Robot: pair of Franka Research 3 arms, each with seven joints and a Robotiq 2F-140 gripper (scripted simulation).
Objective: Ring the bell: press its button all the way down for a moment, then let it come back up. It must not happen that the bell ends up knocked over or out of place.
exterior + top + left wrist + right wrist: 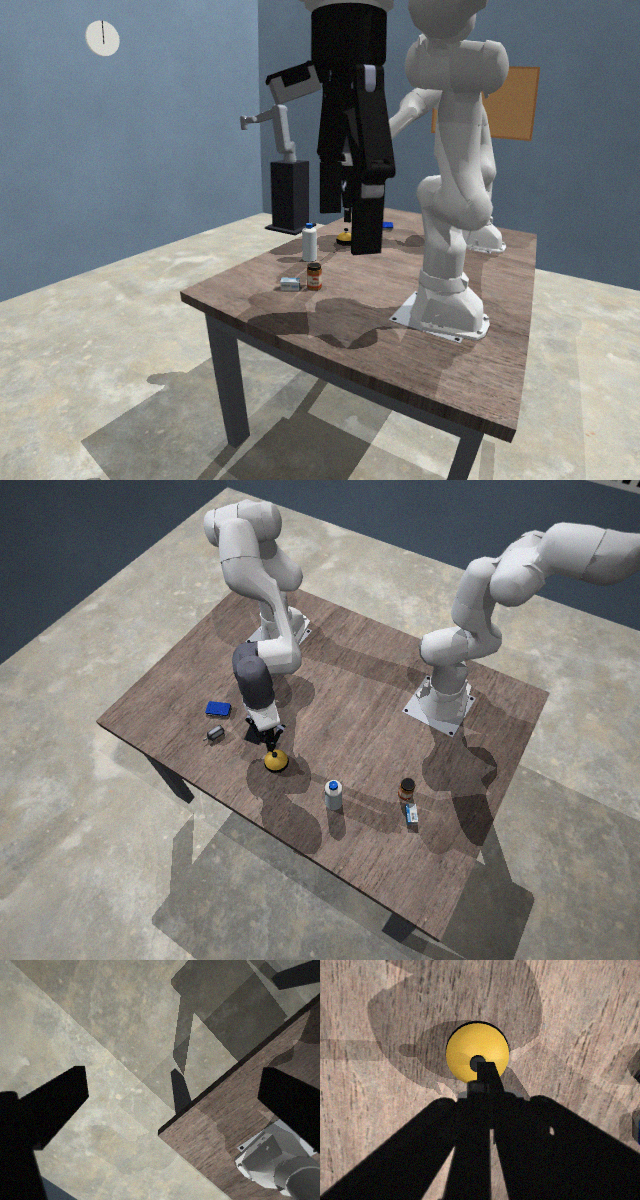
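Observation:
Now: the black button 10 mm to the left of my right hand and 70 mm below it. Round my right hand: white bottle (30 mm ahead, 250 mm to the left, 60 mm below); then bell (10 mm to the left, 90 mm below); then blue box (70 mm behind, 310 mm to the right, 120 mm below).

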